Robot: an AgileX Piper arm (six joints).
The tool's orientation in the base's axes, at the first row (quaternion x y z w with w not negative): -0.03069 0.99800 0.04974 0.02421
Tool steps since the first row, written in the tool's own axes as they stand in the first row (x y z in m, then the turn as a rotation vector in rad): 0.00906 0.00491 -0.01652 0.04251 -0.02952 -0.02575; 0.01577 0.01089 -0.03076 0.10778 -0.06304 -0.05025; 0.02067 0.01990 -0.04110 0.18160 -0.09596 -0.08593; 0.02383 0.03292 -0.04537 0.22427 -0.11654 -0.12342; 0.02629 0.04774 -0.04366 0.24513 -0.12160 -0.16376; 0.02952 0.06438 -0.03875 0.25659 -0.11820 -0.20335; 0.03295 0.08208 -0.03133 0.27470 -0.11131 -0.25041; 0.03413 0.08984 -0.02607 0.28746 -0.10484 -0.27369; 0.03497 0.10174 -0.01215 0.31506 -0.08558 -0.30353; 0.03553 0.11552 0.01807 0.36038 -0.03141 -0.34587; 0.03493 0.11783 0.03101 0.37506 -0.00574 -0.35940; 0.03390 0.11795 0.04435 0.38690 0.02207 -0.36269; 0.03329 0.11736 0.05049 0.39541 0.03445 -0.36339
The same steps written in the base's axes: -0.01009 0.00268 0.01643 -0.04167 -0.03441 0.02052; -0.01781 0.00679 0.03083 -0.10571 -0.07402 0.03824; -0.02373 0.01441 0.04173 -0.17883 -0.11465 0.06669; -0.02791 0.02672 0.04709 -0.22175 -0.14138 0.09975; -0.03123 0.04147 0.04671 -0.24405 -0.15170 0.13827; -0.03528 0.05830 0.04329 -0.25749 -0.15298 0.17736; -0.03949 0.07642 0.03747 -0.27811 -0.15195 0.22388; -0.04093 0.08459 0.03294 -0.29230 -0.14862 0.24699; -0.04189 0.09776 0.02023 -0.32239 -0.13412 0.27712; -0.04196 0.11446 -0.00849 -0.37294 -0.08726 0.32217; -0.04092 0.11809 -0.02109 -0.38982 -0.06399 0.33737; -0.03930 0.11962 -0.03429 -0.40354 -0.03740 0.34275; -0.03837 0.11969 -0.04041 -0.41285 -0.02567 0.34422
